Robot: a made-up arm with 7 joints. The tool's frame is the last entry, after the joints.
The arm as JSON. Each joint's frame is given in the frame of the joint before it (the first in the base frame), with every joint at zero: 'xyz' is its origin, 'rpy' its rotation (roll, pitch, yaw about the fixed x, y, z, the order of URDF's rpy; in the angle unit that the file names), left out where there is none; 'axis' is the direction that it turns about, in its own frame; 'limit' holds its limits. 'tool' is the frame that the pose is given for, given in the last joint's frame.
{
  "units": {
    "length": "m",
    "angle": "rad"
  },
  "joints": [
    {
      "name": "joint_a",
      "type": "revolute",
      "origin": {
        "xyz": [
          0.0,
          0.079,
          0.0
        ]
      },
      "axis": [
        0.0,
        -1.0,
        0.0
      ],
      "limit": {
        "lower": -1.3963,
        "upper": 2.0
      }
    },
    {
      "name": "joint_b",
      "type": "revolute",
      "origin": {
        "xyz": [
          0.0,
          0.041,
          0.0
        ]
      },
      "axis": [
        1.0,
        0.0,
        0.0
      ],
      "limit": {
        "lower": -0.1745,
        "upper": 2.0
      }
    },
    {
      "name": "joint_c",
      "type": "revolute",
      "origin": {
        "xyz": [
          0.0,
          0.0,
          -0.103
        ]
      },
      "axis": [
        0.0,
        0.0,
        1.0
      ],
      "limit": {
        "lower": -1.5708,
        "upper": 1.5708
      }
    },
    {
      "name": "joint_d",
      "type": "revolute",
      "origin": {
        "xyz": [
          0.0,
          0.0,
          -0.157
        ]
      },
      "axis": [
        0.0,
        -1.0,
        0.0
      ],
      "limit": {
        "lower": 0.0,
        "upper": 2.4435
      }
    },
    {
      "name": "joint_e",
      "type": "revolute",
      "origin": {
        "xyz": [
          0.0,
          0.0,
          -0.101
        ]
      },
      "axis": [
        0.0,
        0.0,
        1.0
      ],
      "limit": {
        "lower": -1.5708,
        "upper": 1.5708
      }
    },
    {
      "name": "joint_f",
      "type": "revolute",
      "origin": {
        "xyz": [
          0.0,
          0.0,
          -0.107
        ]
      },
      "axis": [
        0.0,
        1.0,
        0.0
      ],
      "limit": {
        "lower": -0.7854,
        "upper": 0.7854
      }
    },
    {
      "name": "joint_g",
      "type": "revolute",
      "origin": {
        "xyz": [
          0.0,
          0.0,
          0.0
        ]
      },
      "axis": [
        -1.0,
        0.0,
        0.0
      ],
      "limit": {
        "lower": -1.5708,
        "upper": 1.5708
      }
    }
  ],
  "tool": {
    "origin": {
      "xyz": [
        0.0,
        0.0,
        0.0
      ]
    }
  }
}
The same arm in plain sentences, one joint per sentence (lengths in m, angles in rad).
The arm has seven revolute joints in a row. What follows holds with every joint at zero, and every direction is one of the base frame's.
Joint 1 is mounted 0.079 m along +y from the base frame's origin and turns about -y, from -1.3963 to 2 rad.
Joint 2 is mounted 0.041 m along +y from joint 1 and turns about +x, from -0.1745 to 2 rad.
Joint 3 is mounted 0.103 m along -z from joint 2 and turns about +z, from -1.5708 to 1.5708 rad.
Joint 4 is mounted 0.157 m along -z from joint 3 and turns about -y, from 0 to 2.4435 rad.
Joint 5 is mounted 0.101 m along -z from joint 4 and turns about +z, from -1.5708 to 1.5708 rad.
Joint 6 is mounted 0.107 m along -z from joint 5 and turns about +y, from -0.7854 to 0.7854 rad.
Joint 7 is mounted at the same point as joint 6 and turns about -x, from -1.5708 to 1.5708 rad.
The tool frame, which is the frame that the pose is given for, is mounted at the same point as joint 7; its axes are parallel to the base frame's.

